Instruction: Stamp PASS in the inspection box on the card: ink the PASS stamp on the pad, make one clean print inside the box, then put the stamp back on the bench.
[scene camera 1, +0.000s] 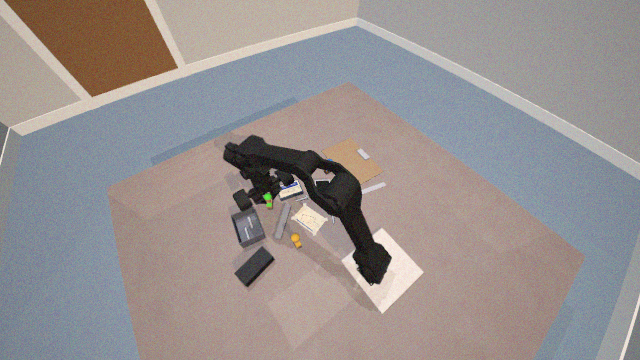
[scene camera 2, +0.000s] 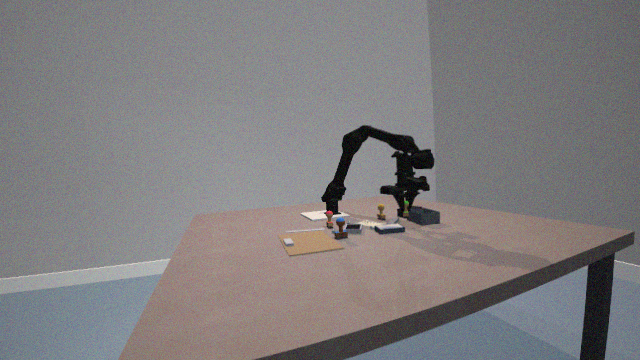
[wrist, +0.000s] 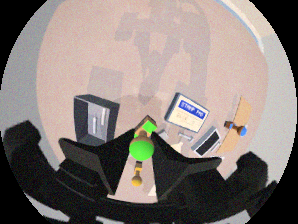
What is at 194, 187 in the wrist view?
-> The gripper.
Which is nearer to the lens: the green-knobbed stamp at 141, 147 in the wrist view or the blue-and-white box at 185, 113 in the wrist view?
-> The green-knobbed stamp.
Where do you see a grey tray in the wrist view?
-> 95, 119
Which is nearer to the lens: the cork mat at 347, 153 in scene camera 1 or the black box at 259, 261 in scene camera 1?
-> The black box.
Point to the gripper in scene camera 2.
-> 405, 211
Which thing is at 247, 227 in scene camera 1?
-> A grey tray.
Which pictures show the gripper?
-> Scene camera 1, scene camera 2 and the wrist view: all of them.
